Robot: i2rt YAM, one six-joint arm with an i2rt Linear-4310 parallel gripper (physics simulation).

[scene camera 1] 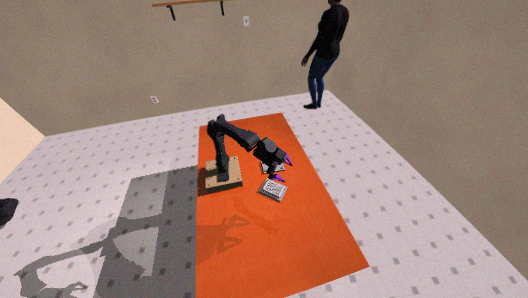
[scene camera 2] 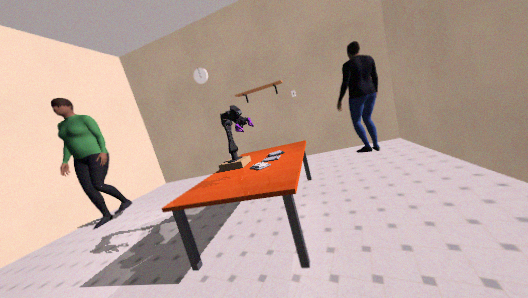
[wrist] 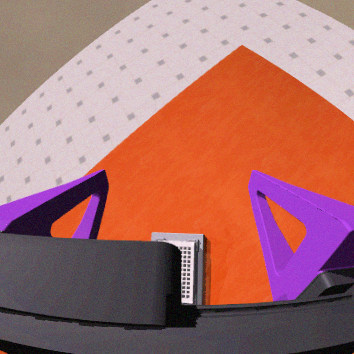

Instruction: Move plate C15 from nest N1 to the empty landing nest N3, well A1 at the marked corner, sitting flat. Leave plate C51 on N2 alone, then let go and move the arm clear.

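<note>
My gripper (scene camera 1: 287, 171) (scene camera 2: 248, 128) (wrist: 178, 177) is open and empty, with its purple fingers spread well above the table. A white well plate (scene camera 1: 273, 188) (scene camera 2: 260, 165) (wrist: 186, 275) sits in a grey nest (wrist: 200, 270) at the near end of the row; the gripper body hides part of it in the wrist view. The middle nest (scene camera 1: 270, 168) (scene camera 2: 272, 158) is partly behind the gripper in scene camera 1. The far nest (scene camera 2: 276, 152) is hidden by the arm there. The plate labels, nest numbers and marked corner are too small to read, and I cannot tell which plate this is.
The nests stand in a row on the orange table (scene camera 1: 280, 240) (scene camera 2: 235, 185) (wrist: 200, 150), beside the arm's wooden base (scene camera 1: 232, 175) (scene camera 2: 242, 162). A person in black (scene camera 1: 332, 32) (scene camera 2: 361, 75) stands beyond the table's far end. A person in green (scene camera 2: 82, 135) stands to the left.
</note>
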